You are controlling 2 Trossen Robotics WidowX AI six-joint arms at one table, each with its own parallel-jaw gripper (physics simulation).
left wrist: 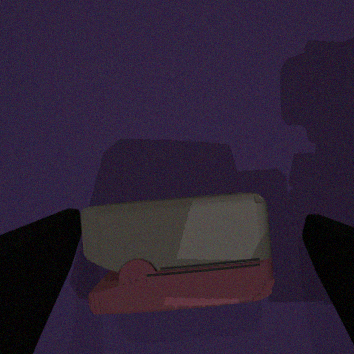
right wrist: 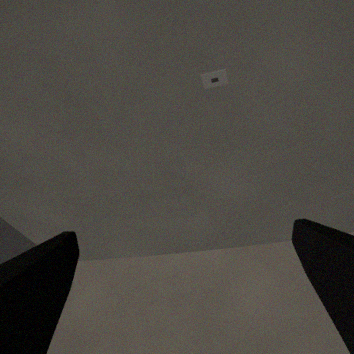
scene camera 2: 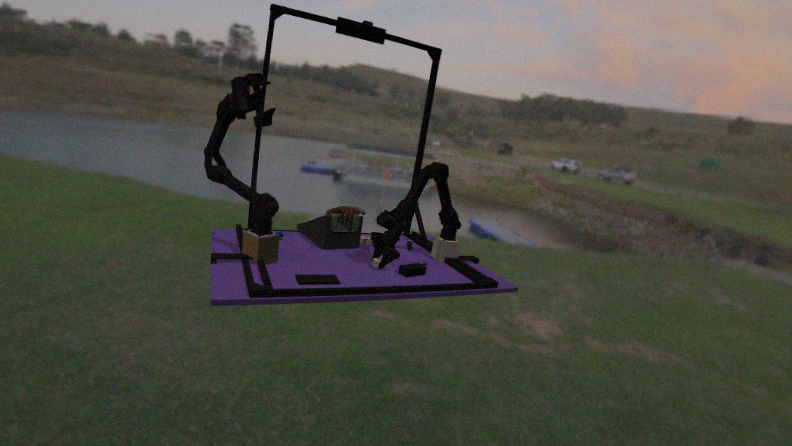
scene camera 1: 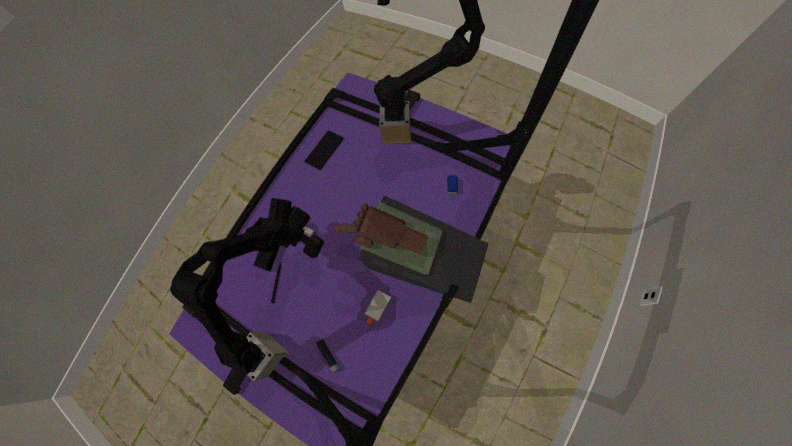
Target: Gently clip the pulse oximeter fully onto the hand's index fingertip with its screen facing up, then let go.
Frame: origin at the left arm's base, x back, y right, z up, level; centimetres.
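Where they show: left gripper, between the fingertips: (left wrist: 194, 223) (scene camera 2: 376, 264) (scene camera 1: 309, 232); right gripper, between the fingertips: (right wrist: 186, 236) (scene camera 2: 272, 95); left arm's base, origin of its link: (scene camera 2: 447, 238) (scene camera 1: 251, 356); right arm's base, origin of its link: (scene camera 2: 261, 232) (scene camera 1: 394, 113).
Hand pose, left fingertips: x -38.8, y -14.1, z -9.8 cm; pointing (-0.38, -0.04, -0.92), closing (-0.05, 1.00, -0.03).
Note:
Each offset is from my left fingertips to the top centre of the thing.
The pulse oximeter @(dx +0.7, dy -0.6, dz +2.4 cm) (scene camera 1: 308, 232) (scene camera 2: 376, 263) (left wrist: 145, 237), pale grey with a red lower half, lies on its side on the purple table. My left gripper (left wrist: 194, 223) is open low over it; in the left wrist view the oximeter lies between the spread fingertips, with a wider gap at the right finger. The brown hand (scene camera 1: 382, 226) (scene camera 2: 344, 211) rests on a green pad on a dark wedge, its index finger (scene camera 1: 345, 228) pointing left in scene camera 1, toward the left gripper. My right gripper (scene camera 2: 265, 99) (right wrist: 186, 236) is open and empty, raised high, facing a wall.
The dark wedge (scene camera 1: 466, 265) (scene camera 2: 326, 237) supports the hand. A white box @(dx +6.0, dy +32.9, dz +2.1 cm) (scene camera 1: 378, 304) with an orange part, a blue item @(dx -40.3, dy +28.9, dz +2.5 cm) (scene camera 1: 452, 183), a black flat slab @(dx -26.8, dy -17.1, dz +0.1 cm) (scene camera 1: 324, 150) (scene camera 2: 317, 279), a thin dark stick @(dx +19.3, dy +1.4, dz +0.2 cm) (scene camera 1: 276, 283), a dark cylinder @(dx +26.2, dy +29.6, dz +2.0 cm) (scene camera 1: 325, 353) and a black block @(dx +13.9, dy -7.0, dz +2.8 cm) (scene camera 2: 412, 269) lie around.

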